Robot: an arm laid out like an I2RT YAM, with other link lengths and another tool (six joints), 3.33 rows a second.
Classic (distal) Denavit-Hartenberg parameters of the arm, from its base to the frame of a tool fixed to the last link. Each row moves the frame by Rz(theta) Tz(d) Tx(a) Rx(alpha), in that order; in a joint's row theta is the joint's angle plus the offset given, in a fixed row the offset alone. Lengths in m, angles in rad.
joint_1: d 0.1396, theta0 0, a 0.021, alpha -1.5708
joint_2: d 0, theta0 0, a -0.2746, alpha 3.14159
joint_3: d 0, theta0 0.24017, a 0.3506, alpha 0
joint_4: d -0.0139, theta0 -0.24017, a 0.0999, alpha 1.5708
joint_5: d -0.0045, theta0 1.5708, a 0, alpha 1.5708
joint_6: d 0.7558, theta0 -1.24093, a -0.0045, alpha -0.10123
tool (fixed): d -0.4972, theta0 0, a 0, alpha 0
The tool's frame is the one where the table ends.
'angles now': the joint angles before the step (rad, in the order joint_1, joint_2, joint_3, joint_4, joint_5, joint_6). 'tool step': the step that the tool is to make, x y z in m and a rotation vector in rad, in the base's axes. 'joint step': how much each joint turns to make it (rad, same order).
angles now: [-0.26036, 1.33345, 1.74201, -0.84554, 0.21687, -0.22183]
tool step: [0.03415, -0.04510, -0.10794, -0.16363, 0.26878, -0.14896]
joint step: [0.07134, 0.20334, 0.00954, -0.00420, 0.30060, -0.08163]
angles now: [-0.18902, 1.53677, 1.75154, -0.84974, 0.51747, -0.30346]
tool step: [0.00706, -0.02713, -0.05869, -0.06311, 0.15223, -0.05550]
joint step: [-0.00076, 0.12016, 0.02174, -0.01716, 0.09995, -0.04120]
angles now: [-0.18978, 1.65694, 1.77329, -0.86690, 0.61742, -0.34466]
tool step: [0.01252, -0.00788, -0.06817, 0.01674, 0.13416, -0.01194]
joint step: [-0.00381, 0.14229, 0.04730, -0.03968, 0.01221, -0.00038]
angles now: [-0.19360, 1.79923, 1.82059, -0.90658, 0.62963, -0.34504]
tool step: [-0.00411, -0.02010, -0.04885, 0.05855, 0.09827, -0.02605]
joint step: [-0.04806, 0.11101, 0.06866, -0.06866, -0.04197, 0.00419]
